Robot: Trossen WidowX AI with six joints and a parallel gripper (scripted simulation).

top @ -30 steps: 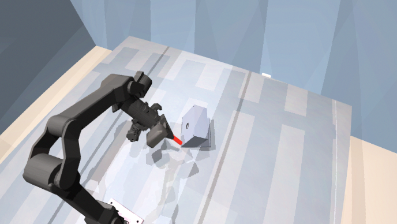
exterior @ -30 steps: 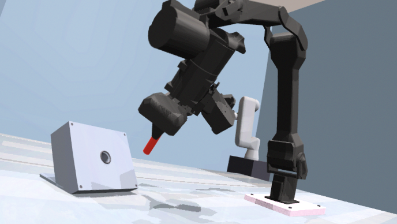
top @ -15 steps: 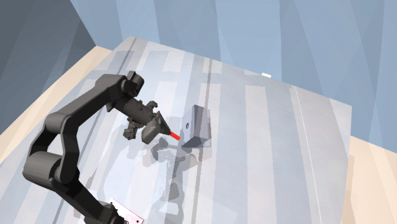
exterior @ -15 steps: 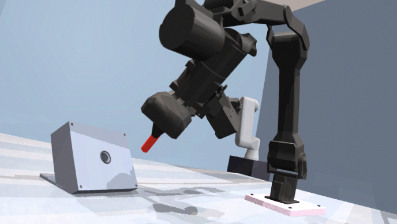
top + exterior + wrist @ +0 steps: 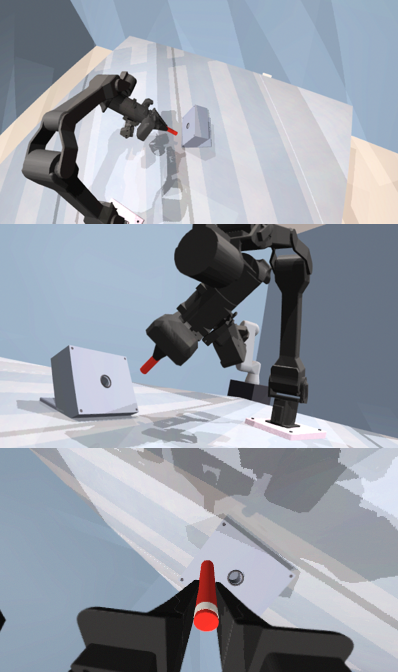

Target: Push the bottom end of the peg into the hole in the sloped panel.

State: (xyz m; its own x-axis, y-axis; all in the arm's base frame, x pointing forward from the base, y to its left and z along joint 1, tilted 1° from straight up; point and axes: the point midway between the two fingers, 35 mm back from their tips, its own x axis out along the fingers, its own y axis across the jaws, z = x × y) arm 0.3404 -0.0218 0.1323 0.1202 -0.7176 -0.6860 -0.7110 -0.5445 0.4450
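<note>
The grey sloped panel lies 7 cm ahead of my gripper tip, 7 cm to the right of it and 7 cm below it. Round my gripper tip: red round peg 1 cm to the left, 1 cm above.
</note>
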